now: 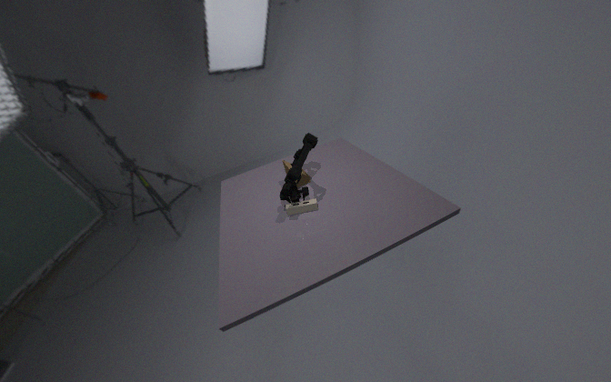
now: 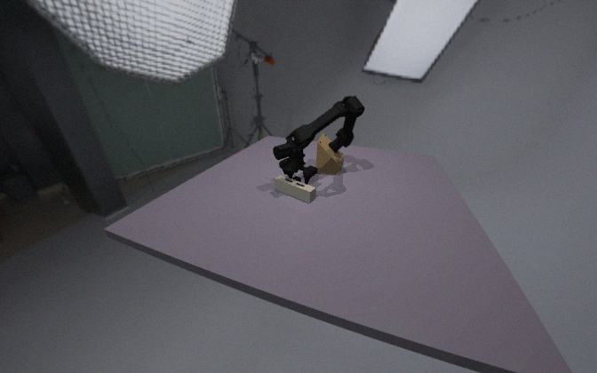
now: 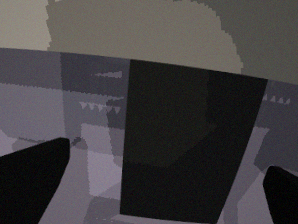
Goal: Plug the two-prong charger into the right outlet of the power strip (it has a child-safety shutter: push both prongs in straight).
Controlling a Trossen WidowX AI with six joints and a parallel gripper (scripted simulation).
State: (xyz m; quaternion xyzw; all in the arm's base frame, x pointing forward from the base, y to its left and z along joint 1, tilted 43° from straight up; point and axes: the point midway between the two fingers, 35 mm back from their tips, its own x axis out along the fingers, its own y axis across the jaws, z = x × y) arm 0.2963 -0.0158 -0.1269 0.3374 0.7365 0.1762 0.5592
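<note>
My gripper tip is now 40 mm short of the charger, 10 mm to the left of it and 10 mm below it.
</note>
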